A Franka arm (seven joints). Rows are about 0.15 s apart.
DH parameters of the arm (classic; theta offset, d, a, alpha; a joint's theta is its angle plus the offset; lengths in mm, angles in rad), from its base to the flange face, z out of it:
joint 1: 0 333 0 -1.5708
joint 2: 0 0 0 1.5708
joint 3: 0 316 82.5 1.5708
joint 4: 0 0 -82.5 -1.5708
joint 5: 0 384 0 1.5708
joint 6: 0 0 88 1.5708
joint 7: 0 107 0 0
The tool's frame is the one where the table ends.
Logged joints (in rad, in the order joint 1, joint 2, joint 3, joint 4, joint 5, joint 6, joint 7), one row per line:
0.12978 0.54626 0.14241 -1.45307 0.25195 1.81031 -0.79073
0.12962 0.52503 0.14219 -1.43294 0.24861 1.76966 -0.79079
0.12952 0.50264 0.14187 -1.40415 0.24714 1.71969 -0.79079
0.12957 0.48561 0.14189 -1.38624 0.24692 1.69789 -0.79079
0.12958 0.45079 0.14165 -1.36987 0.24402 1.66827 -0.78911
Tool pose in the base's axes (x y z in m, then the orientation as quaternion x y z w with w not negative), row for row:
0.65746 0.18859 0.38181 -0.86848 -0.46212 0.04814 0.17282
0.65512 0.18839 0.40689 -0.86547 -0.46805 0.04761 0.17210
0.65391 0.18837 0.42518 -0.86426 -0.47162 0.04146 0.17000
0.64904 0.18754 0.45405 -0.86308 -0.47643 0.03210 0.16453
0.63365 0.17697 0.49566 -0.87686 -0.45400 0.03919 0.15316
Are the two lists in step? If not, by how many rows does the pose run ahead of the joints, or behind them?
The pose runs 1 row ahead of the joints: the pose in row i belongs to the joints in row i + 1.
